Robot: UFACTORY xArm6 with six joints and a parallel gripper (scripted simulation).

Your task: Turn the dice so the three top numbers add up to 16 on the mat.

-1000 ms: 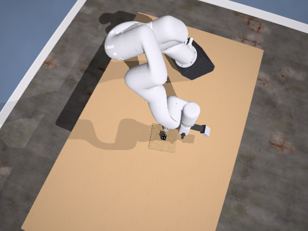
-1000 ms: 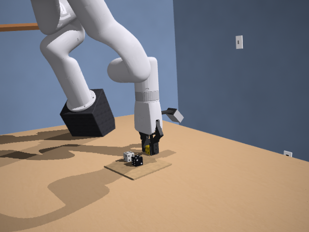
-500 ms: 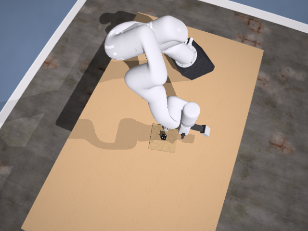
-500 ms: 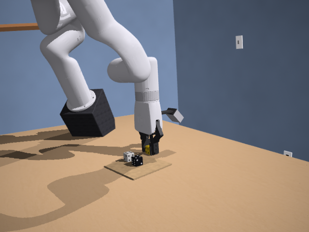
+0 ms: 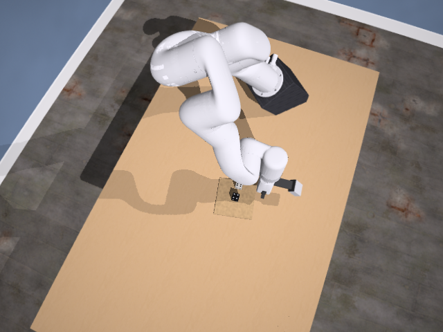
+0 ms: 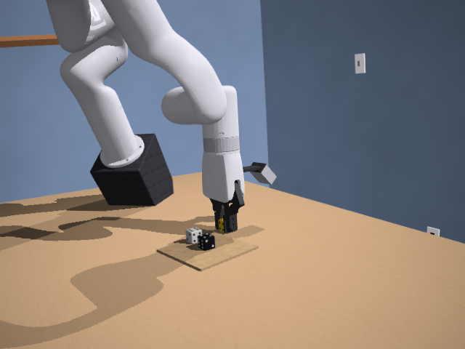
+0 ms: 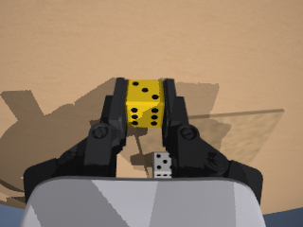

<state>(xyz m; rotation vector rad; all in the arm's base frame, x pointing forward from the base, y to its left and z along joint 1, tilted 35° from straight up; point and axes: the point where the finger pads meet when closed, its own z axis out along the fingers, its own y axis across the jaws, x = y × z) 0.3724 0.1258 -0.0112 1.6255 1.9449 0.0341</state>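
The yellow die lies 10 mm below my hand. Also, from my hand: tan mat: 80 mm ahead, 90 mm to the right, 20 mm below; black die: 80 mm ahead, 90 mm to the right, 10 mm below; white die: 30 mm ahead, 90 mm to the right, 10 mm below.
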